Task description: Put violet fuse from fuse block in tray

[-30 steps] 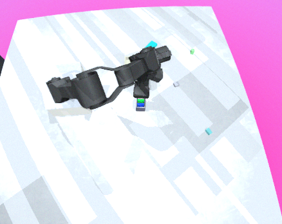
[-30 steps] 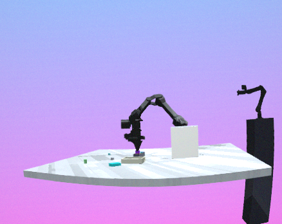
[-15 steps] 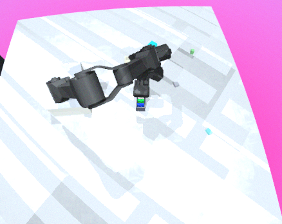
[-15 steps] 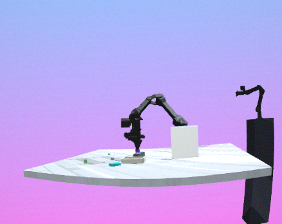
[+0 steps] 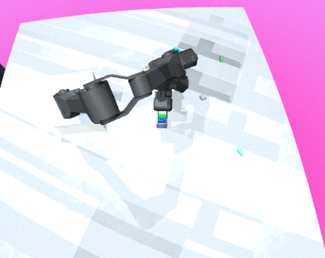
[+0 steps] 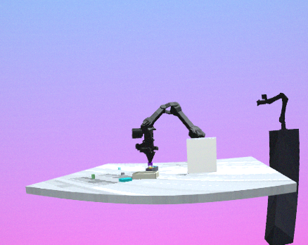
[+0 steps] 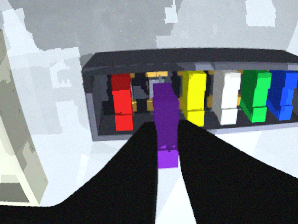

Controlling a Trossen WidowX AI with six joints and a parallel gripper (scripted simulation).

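Right now the tray is 2 cm ahead of my gripper tip, 15 cm to the left of it and 7 cm below it. Also, from my gripper tip: violet fuse: 1 cm below.
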